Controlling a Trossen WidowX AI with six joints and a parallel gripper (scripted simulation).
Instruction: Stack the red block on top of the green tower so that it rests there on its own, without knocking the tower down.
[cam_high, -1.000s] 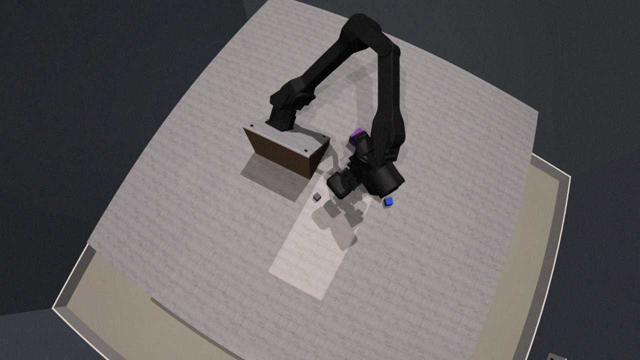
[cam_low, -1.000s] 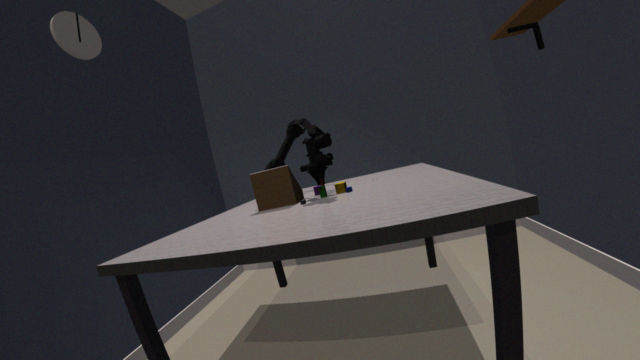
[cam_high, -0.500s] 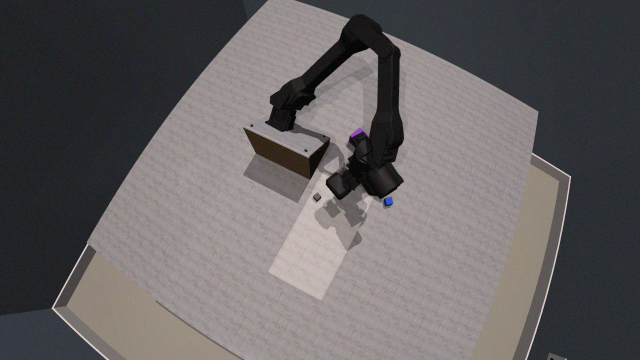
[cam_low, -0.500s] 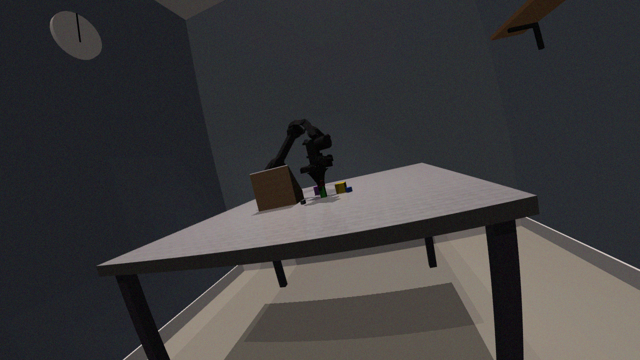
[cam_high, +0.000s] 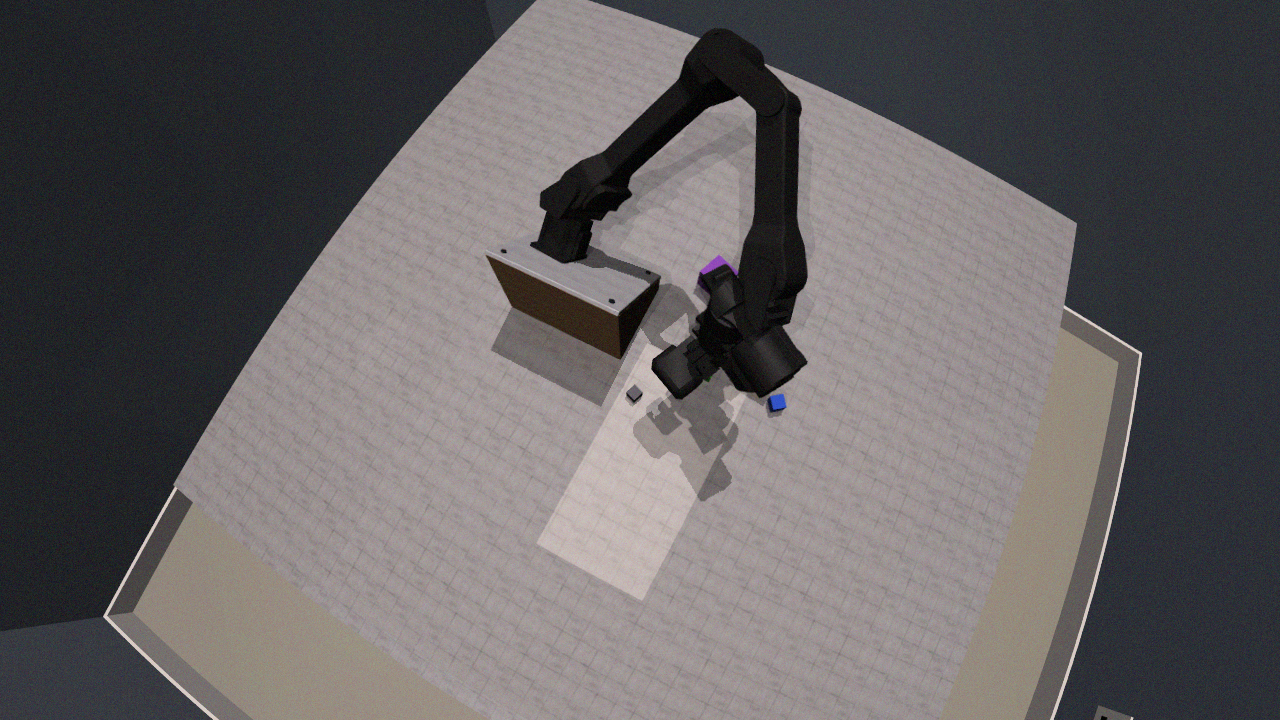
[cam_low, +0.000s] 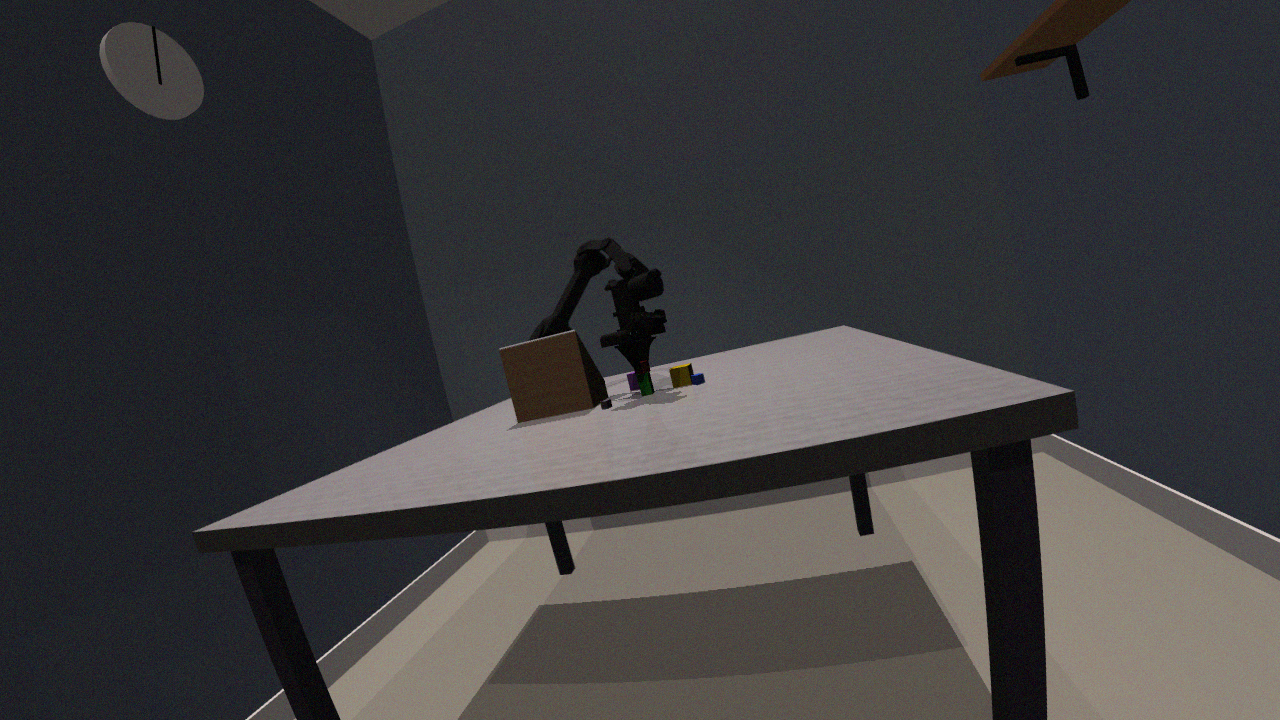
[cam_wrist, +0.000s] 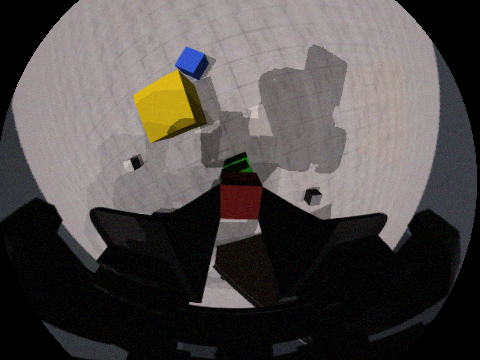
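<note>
Now: gripper tip 1 cm below the red block. Round my gripper tip: small blue cube (12 cm ahead, 1 cm to the left, 5 cm below); then yellow cube (8 cm ahead, 4 cm to the left, 4 cm below); then grey cube (7 cm behind, 9 cm to the right, 5 cm below).
</note>
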